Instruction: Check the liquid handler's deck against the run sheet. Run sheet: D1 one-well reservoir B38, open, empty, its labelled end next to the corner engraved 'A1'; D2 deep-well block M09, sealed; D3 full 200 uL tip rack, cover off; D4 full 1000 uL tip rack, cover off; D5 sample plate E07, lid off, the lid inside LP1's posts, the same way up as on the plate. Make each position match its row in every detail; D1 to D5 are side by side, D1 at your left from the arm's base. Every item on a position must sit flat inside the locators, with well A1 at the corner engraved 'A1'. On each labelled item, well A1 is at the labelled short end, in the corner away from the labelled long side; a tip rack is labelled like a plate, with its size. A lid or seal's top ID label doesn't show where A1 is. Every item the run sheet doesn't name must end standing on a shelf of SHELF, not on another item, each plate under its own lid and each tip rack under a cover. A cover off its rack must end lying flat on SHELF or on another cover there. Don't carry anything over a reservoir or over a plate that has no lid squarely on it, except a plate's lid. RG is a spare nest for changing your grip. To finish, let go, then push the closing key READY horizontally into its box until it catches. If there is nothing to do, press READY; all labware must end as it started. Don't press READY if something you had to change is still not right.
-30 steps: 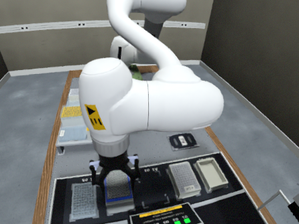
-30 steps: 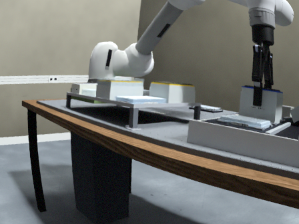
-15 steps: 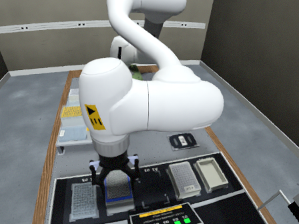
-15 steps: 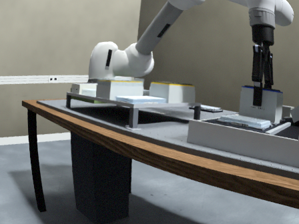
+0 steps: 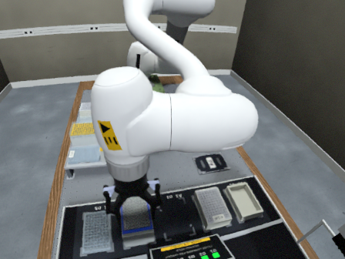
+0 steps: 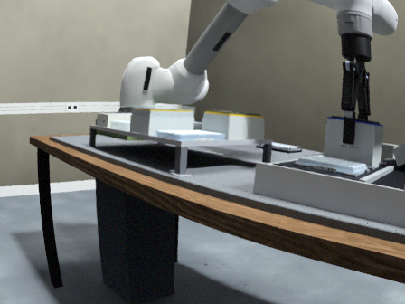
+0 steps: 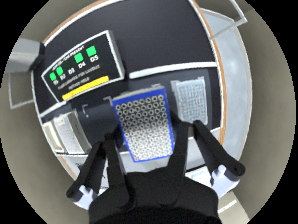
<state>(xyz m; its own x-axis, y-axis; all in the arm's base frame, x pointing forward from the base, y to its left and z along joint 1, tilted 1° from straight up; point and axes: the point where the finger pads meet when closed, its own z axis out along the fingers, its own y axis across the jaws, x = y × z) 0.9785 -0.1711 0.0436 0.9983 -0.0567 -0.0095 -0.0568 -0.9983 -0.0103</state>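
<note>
Now: the blue-rimmed tip rack 1 cm behind my hand. The rest, counted from my hand: deep-well block (25 cm to the left, 5 cm below, 1 cm ahead); yellow-rimmed tip rack (33 cm behind, 2 cm to the right, 1 cm below); clear sample plate (12 cm to the right, 6 cm below, 1 cm behind).
</note>
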